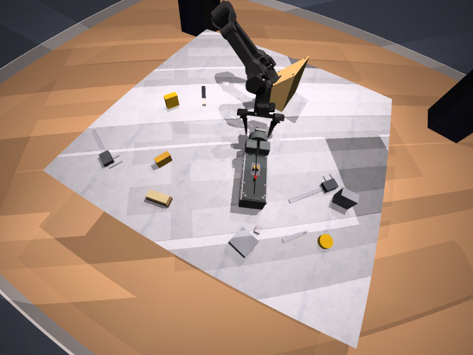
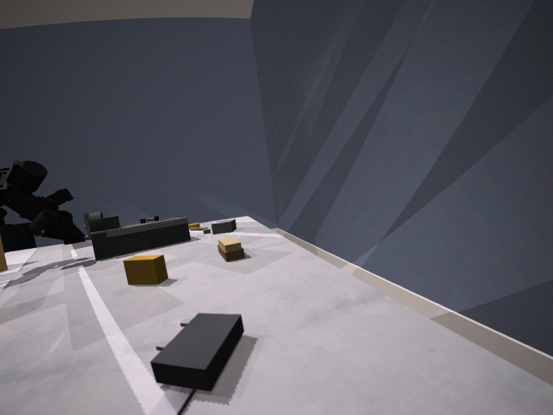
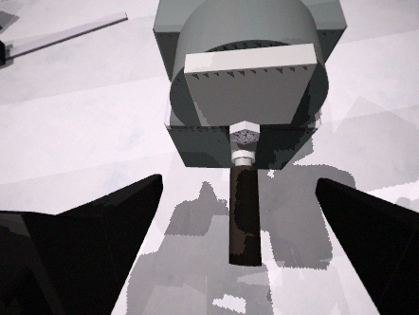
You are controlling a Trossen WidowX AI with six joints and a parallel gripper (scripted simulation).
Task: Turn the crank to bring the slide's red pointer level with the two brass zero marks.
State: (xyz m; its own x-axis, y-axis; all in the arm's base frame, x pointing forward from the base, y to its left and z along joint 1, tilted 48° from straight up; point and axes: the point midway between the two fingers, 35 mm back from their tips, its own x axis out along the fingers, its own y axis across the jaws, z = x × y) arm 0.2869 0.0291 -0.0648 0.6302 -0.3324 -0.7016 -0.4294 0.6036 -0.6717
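My gripper tip is 10 mm to the left of the dark brown crank handle and 10 mm past it. From my gripper tip the other things lie so: tan block 410 mm ahead, 180 mm to the right, 40 mm below; yellow cube 450 mm to the right, 30 mm below, 10 mm ahead; red pointer 190 mm ahead, 90 mm to the left, 20 mm above.
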